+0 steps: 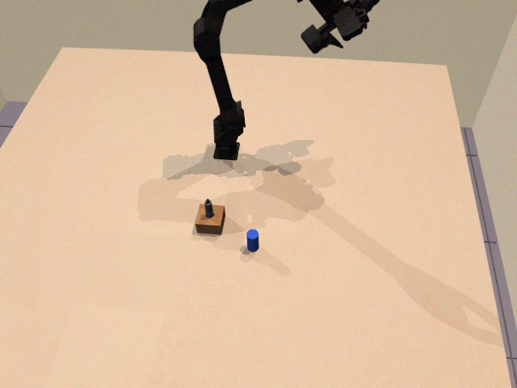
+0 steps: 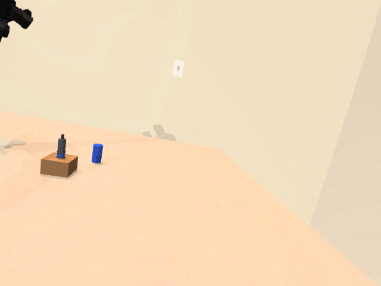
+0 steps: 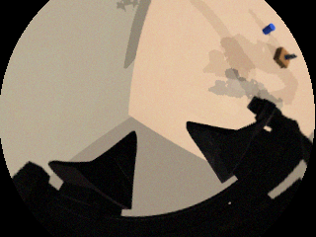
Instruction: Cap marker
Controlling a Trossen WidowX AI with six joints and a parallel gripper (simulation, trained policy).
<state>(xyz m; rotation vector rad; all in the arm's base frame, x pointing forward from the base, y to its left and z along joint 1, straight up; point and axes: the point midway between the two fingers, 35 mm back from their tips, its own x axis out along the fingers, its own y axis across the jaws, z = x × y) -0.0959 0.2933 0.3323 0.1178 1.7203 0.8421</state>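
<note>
Now: gripper tip 410 mm short of the blue cap, 280 mm above it and 200 mm to the left of it. Also, from my gripper tip: brown holder block (360 mm ahead, 310 mm to the right, 290 mm below).
</note>
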